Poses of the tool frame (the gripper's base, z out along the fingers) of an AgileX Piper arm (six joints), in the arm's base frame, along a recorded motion.
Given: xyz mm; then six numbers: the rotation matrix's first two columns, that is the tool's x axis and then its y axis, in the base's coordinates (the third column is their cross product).
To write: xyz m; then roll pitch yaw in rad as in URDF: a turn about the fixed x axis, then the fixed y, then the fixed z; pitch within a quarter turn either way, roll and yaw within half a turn. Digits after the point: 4 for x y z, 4 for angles.
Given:
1: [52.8 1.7 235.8 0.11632 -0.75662 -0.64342 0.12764 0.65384 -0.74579]
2: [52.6 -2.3 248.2 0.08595 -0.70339 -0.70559 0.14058 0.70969 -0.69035]
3: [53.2 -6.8 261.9 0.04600 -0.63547 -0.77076 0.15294 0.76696 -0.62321]
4: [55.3 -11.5 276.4 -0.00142 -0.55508 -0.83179 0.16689 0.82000 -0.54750]
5: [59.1 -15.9 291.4 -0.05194 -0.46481 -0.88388 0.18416 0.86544 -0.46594]
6: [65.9 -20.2 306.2 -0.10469 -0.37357 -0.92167 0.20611 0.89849 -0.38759]
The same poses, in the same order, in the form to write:
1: [0.0528 0.0017 0.2358 -1.3433 0.6990 -1.4183]
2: [0.0526 -0.0023 0.2482 -1.3432 0.7833 -1.4492]
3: [0.0532 -0.0068 0.2619 -1.3614 0.8800 -1.4985]
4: [0.0553 -0.0115 0.2764 -1.4053 0.9823 -1.5734]
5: [0.0591 -0.0159 0.2914 -1.4838 1.0841 -1.6821]
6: [0.0659 -0.0202 0.3062 -1.6148 1.1724 -1.8440]
